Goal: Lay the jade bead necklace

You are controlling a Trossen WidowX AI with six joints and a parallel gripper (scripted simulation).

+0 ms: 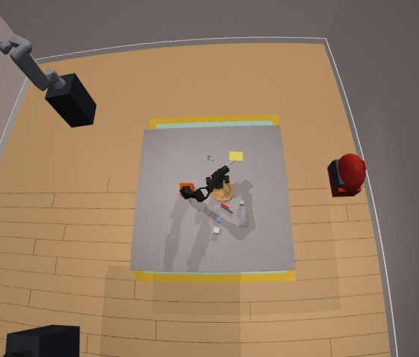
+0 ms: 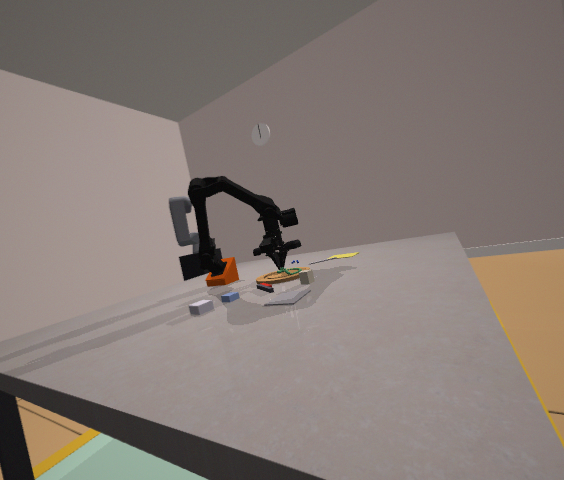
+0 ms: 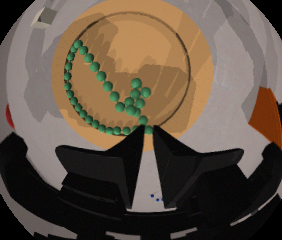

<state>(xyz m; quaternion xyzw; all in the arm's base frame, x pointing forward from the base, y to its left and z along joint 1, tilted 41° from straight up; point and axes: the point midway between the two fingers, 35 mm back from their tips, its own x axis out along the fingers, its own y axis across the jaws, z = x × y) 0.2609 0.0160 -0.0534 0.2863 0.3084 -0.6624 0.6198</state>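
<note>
Right now the round wooden bead board is 30 mm ahead of my gripper tip, 50 mm to the right of it and 10 mm below it. The rest, counted from my gripper tip: beige cube (180 mm ahead, 180 mm to the right); then red-handled tool (50 mm ahead, 210 mm to the right, 10 mm below); then blue block (20 mm behind, 310 mm to the right, 10 mm below).
</note>
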